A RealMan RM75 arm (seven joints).
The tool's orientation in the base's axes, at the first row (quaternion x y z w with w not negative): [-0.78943 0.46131 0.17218 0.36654]
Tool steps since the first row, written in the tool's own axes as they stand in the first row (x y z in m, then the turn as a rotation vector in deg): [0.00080 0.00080 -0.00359 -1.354 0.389 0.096]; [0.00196 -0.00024 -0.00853 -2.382 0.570 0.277]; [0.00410 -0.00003 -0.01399 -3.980 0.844 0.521]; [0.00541 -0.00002 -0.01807 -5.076 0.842 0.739]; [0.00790 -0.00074 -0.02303 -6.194 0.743 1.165]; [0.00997 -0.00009 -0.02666 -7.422 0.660 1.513]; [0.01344 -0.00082 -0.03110 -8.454 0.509 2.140]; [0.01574 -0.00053 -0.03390 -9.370 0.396 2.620]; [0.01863 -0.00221 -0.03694 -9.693 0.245 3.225]
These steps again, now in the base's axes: [-0.00051 -0.00337 0.00159 -1.023 0.767 0.598]; [0.00065 -0.00740 0.00464 -1.696 1.464 1.028]; [0.00121 -0.01278 0.00691 -2.737 2.523 1.723]; [0.00161 -0.01658 0.00885 -3.285 3.344 2.246]; [0.00317 -0.02152 0.01097 -3.748 4.362 2.684]; [0.00344 -0.02564 0.01187 -4.287 5.383 3.234]; [0.00556 -0.03078 0.01304 -4.648 6.513 3.505]; [0.00631 -0.03432 0.01340 -4.991 7.453 3.789]; [0.00903 -0.03779 0.01439 -4.988 8.140 3.643]
